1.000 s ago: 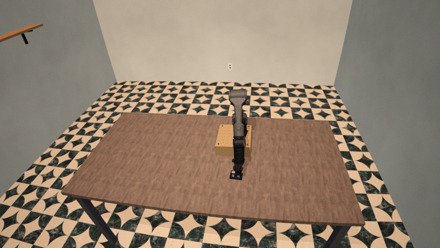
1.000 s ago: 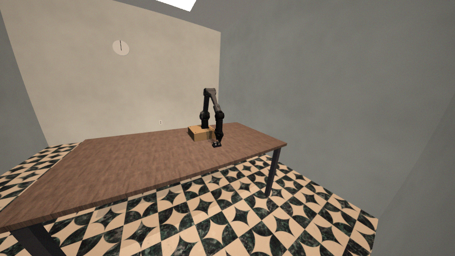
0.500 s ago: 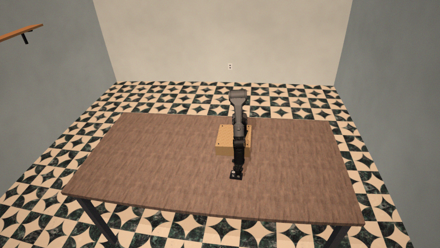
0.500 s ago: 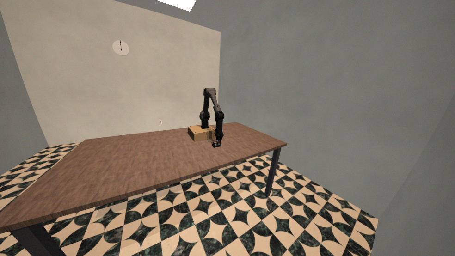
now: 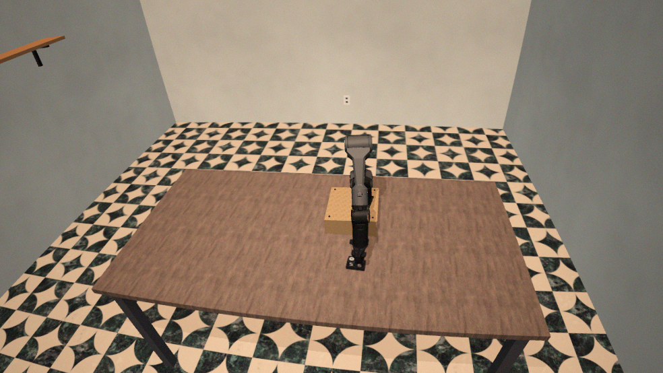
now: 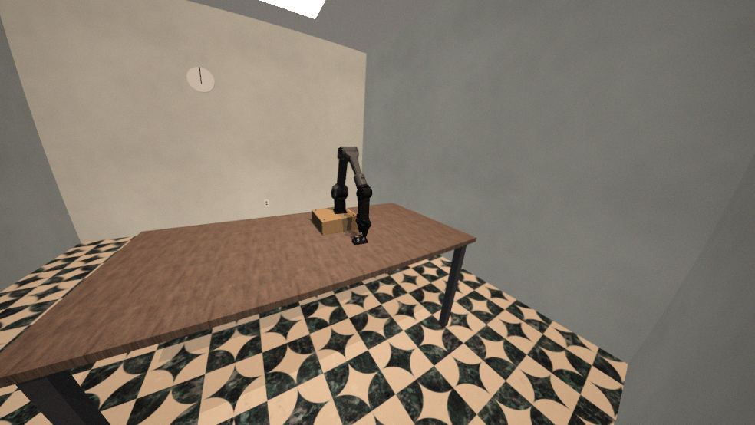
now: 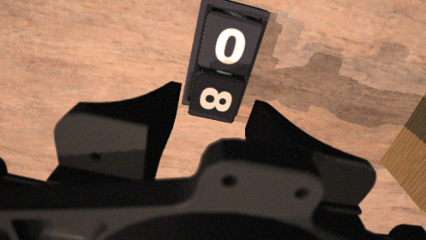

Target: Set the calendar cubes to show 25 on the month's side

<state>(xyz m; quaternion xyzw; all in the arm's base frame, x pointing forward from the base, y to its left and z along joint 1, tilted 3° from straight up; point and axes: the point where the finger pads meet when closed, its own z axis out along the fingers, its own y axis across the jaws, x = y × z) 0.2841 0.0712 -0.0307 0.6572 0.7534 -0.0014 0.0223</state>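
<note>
Right now my hand is 40 mm above the tray and 20 mm to the left of it. From my hand the other things lie so: dark cube (30 mm to the right, 30 mm below).
</note>
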